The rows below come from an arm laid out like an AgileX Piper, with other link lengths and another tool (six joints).
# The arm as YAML. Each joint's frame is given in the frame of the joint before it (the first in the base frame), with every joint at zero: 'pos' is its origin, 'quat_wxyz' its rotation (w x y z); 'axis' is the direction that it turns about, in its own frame. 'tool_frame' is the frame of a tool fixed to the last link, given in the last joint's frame.
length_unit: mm
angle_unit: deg
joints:
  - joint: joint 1
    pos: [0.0, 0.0, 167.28]
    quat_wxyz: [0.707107, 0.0, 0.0, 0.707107]
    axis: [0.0, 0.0, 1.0]
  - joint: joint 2
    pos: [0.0, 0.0, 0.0]
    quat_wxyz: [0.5, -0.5, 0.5, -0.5]
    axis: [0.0, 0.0, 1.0]
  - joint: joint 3
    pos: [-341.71, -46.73, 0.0]
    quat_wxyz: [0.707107, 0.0, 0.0, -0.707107]
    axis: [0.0, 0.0, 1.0]
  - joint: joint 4
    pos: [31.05, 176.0, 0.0]
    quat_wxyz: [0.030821, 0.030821, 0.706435, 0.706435]
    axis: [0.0, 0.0, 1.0]
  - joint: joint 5
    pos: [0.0, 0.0, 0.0]
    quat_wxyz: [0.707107, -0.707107, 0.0, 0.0]
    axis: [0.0, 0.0, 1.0]
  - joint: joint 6
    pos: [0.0, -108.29, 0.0]
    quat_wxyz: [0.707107, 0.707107, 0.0, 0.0]
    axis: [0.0, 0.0, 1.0]
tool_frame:
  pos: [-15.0, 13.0, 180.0]
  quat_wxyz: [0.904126, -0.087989, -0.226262, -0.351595]
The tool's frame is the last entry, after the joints.
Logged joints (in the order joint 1, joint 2, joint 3, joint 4, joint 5, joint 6), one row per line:
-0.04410, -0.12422, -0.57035, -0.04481, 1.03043, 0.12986
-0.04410, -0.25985, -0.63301, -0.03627, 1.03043, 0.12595
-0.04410, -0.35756, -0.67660, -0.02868, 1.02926, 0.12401
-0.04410, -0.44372, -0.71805, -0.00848, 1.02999, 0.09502
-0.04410, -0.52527, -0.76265, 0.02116, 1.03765, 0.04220
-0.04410, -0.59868, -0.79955, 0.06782, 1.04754, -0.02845
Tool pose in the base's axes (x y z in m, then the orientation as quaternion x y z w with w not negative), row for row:
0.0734, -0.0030, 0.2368, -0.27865, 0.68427, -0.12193, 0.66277
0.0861, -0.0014, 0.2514, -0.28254, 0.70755, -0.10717, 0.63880
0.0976, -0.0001, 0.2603, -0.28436, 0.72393, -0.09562, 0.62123
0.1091, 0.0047, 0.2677, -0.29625, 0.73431, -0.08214, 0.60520
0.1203, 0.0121, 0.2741, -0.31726, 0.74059, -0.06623, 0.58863
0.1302, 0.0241, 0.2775, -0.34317, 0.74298, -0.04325, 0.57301
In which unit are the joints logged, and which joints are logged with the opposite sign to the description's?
The joints are logged in radians. Opposite sign: joint 2.
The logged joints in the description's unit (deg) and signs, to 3 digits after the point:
-2.527, 7.117, -32.679, -2.567, 59.039, 7.440
-2.527, 14.888, -36.269, -2.078, 59.039, 7.216
-2.527, 20.487, -38.766, -1.643, 58.972, 7.105
-2.527, 25.423, -41.141, -0.486, 59.014, 5.444
-2.527, 30.096, -43.697, 1.212, 59.453, 2.418
-2.527, 34.302, -45.811, 3.886, 60.020, -1.630

